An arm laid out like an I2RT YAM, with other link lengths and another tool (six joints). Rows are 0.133 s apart.
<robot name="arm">
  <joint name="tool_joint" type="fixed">
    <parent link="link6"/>
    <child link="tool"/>
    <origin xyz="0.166 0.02 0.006" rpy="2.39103 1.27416 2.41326"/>
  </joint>
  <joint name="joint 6" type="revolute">
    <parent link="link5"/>
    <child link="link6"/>
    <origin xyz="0.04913 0 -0.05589"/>
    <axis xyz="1 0 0"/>
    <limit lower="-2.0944" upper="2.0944"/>
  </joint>
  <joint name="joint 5" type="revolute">
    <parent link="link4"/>
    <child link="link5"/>
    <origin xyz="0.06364 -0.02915 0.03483"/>
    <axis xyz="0 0 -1"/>
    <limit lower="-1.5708" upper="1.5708"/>
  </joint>
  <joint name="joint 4" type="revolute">
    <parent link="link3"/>
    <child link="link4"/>
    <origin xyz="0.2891 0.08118 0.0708"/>
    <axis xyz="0 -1 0"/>
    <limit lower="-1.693" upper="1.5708"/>
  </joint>
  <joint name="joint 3" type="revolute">
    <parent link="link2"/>
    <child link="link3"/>
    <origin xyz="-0.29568 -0.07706 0"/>
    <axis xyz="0 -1 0"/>
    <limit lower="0" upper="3.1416"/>
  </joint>
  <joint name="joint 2" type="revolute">
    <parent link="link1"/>
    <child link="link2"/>
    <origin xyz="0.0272 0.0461 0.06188"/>
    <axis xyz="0 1 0"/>
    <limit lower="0" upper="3.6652"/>
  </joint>
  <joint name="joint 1" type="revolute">
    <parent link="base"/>
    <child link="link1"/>
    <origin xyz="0 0 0.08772"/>
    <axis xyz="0 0 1"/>
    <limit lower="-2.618" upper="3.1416"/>
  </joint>
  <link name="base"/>
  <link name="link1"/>
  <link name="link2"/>
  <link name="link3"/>
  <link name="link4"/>
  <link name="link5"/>
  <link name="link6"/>
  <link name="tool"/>
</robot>
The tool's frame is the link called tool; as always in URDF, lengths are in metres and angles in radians.
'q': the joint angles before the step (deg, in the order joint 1, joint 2, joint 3, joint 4, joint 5, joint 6). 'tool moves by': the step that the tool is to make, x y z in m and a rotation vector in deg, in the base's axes. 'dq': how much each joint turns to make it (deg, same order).
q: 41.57 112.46 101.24 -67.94 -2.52 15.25
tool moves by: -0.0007 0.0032 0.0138 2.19 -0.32 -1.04
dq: -0.18 -1.38 0.37 0.01 -1.22 1.14
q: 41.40 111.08 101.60 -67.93 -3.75 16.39
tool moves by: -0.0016 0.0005 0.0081 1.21 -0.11 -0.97
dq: -0.08 -1.10 -0.17 0.03 -0.61 1.06
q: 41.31 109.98 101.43 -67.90 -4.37 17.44
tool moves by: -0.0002 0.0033 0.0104 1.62 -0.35 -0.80
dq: 0.00 -0.85 0.50 0.07 -0.76 1.02
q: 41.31 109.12 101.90 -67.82 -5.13 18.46
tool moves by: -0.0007 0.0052 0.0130 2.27 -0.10 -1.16
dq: 0.00 -0.88 0.79 0.06 -1.26 1.57
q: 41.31 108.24 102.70 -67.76 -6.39 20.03
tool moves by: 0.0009 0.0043 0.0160 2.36 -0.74 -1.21
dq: -0.02 -1.15 0.89 0.26 -0.86 1.53
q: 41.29 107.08 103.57 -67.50 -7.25 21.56
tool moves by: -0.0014 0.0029 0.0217 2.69 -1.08 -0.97
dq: 0.02 -1.81 0.96 0.00 -0.88 1.40
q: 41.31 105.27 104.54 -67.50 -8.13 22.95
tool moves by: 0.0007 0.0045 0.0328 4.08 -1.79 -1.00
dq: -0.22 -1.95 2.31 0.00 -1.41 1.49
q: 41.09 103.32 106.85 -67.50 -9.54 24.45
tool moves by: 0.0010 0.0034 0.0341 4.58 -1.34 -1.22
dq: -0.56 -1.65 2.67 0.02 -1.97 1.84
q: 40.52 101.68 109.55 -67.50 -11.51 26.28
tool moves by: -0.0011 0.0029 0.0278 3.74 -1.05 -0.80
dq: -0.26 -1.25 2.19 0.14 -1.55 1.65
